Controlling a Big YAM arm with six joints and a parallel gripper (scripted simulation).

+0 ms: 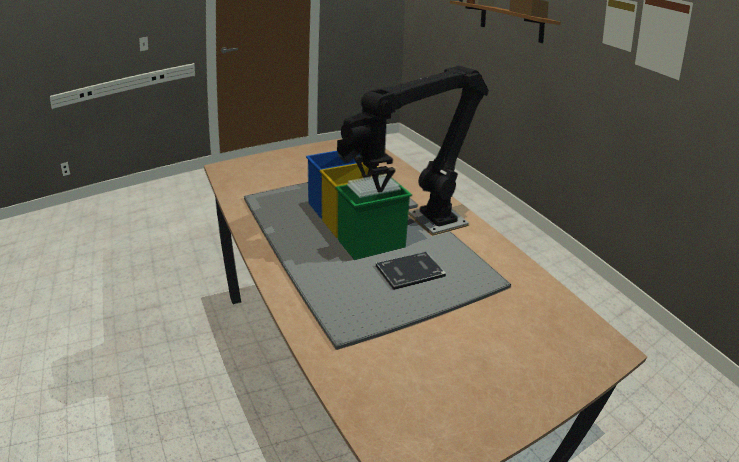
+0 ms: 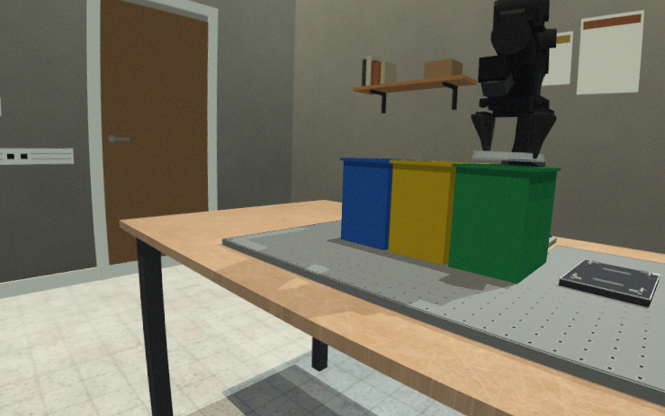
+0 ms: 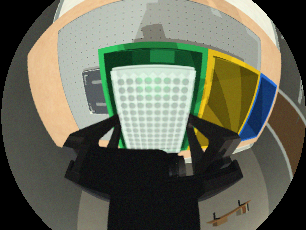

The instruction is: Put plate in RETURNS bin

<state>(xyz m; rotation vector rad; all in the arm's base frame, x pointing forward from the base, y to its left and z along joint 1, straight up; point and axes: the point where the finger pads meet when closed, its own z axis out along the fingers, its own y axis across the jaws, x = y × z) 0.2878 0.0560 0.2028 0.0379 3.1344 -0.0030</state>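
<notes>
My gripper is now 10 mm above the 96-well plate. The rest, counted from my hand: plate nest 30 mm behind, 180 mm to the left, 200 mm below; green bin 110 mm below; yellow bin 130 mm to the right, 110 mm below.
</notes>
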